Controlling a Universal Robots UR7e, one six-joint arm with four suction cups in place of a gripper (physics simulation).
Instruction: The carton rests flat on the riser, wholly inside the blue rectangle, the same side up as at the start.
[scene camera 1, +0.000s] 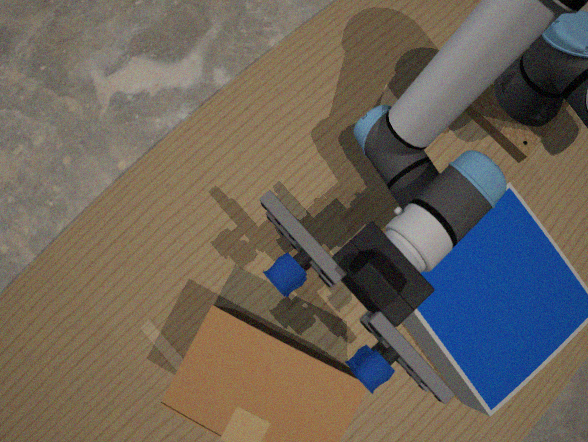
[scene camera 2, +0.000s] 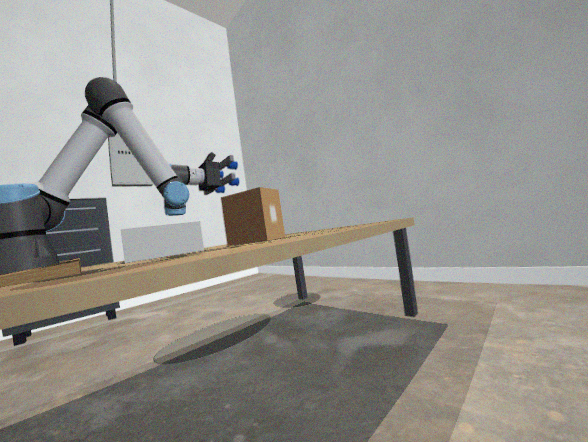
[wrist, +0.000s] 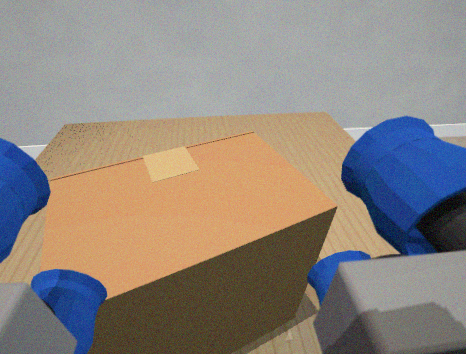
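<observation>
The brown carton (scene camera 1: 270, 365) (scene camera 2: 245, 217) (wrist: 200, 210) rests upright on the wooden table, with a pale tape patch on its top at one edge. The riser (scene camera 1: 447, 370) (scene camera 2: 162, 242) is a light grey block beside it, apart from it. The blue rectangle (scene camera 1: 505, 295) covers most of the riser's top; the arm hides one corner. My gripper (scene camera 1: 328, 321) (scene camera 2: 228, 177) is open and holds nothing. Its blue cups face sideways, above the carton's top and toward its riser side, with a gap in the scene camera 2 view. The cups also flank the carton in the wrist view.
The wooden table (scene camera 1: 125, 240) (scene camera 2: 350, 232) (wrist: 300, 130) carries carton and riser. A low wooden strip (scene camera 2: 70, 270) lies near the arm's base. A dark drawer cabinet (scene camera 2: 87, 235) stands behind the table. My forearm (scene camera 1: 465, 70) reaches in from the upper right, close to the riser.
</observation>
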